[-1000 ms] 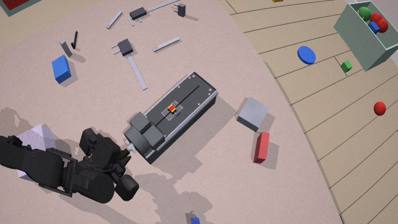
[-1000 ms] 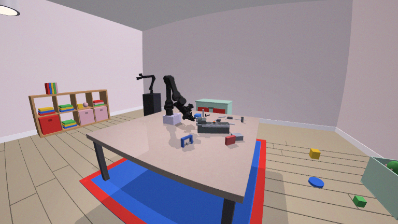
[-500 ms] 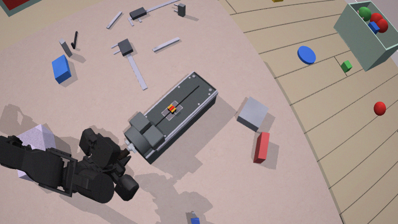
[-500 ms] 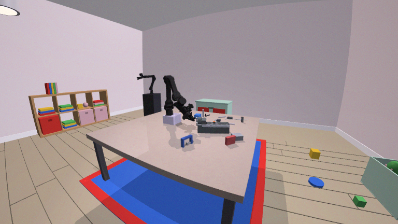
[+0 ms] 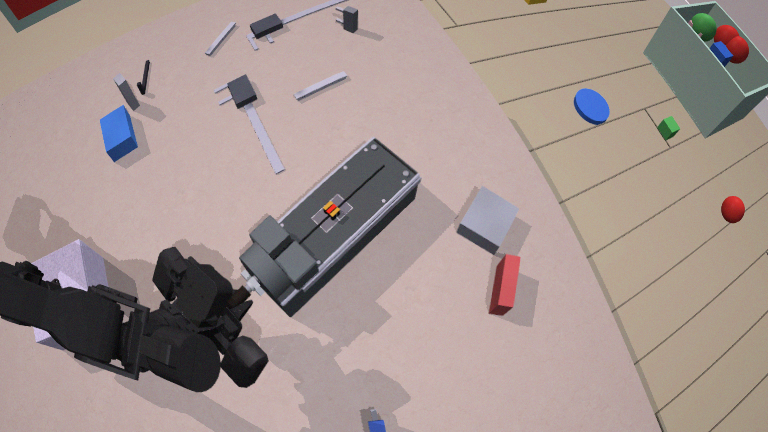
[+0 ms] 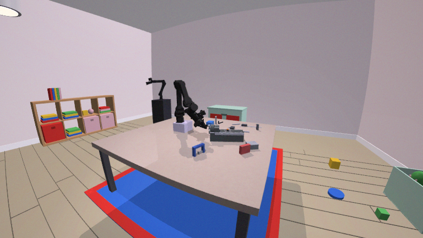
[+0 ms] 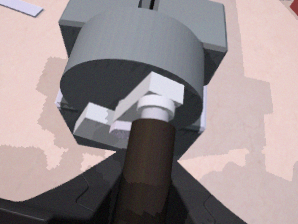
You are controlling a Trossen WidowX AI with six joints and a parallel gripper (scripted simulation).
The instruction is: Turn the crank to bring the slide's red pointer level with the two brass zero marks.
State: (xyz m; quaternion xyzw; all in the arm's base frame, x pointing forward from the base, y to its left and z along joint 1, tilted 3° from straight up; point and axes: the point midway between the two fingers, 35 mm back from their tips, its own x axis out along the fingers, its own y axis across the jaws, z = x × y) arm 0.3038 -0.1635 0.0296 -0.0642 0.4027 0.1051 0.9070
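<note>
Now: gripper tip 20 mm below the dark brown crank handle and 20 mm past it. From my gripper tip the other things lie so: red pointer (160 mm ahead, 50 mm to the left, 10 mm below); red block (310 mm ahead, 150 mm to the right, 70 mm below); grey block (360 mm ahead, 80 mm below, 60 mm to the right).
</note>
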